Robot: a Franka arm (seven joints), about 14 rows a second.
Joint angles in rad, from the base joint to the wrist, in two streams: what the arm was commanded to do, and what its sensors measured. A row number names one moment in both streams.
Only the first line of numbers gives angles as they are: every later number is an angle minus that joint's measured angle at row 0.
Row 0, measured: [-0.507 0.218 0.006 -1.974 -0.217 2.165 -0.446]
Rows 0 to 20, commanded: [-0.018 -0.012 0.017 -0.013 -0.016 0.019 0.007]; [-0.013 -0.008 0.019 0.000 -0.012 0.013 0.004]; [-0.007 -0.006 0.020 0.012 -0.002 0.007 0.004]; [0.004 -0.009 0.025 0.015 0.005 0.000 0.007]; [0.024 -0.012 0.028 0.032 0.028 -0.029 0.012]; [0.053 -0.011 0.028 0.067 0.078 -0.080 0.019]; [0.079 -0.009 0.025 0.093 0.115 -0.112 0.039]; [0.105 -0.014 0.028 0.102 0.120 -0.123 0.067]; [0.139 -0.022 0.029 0.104 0.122 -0.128 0.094]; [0.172 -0.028 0.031 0.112 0.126 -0.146 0.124]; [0.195 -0.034 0.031 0.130 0.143 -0.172 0.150]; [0.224 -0.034 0.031 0.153 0.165 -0.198 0.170]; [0.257 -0.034 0.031 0.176 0.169 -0.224 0.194]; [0.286 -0.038 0.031 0.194 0.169 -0.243 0.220]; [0.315 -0.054 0.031 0.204 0.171 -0.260 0.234]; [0.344 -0.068 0.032 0.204 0.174 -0.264 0.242]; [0.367 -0.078 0.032 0.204 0.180 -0.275 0.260]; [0.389 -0.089 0.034 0.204 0.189 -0.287 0.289]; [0.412 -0.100 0.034 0.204 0.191 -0.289 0.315]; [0.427 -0.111 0.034 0.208 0.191 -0.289 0.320]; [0.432 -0.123 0.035 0.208 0.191 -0.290 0.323]
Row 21, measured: [0.413 -0.094 0.044 0.205 0.169 -0.263 0.309]
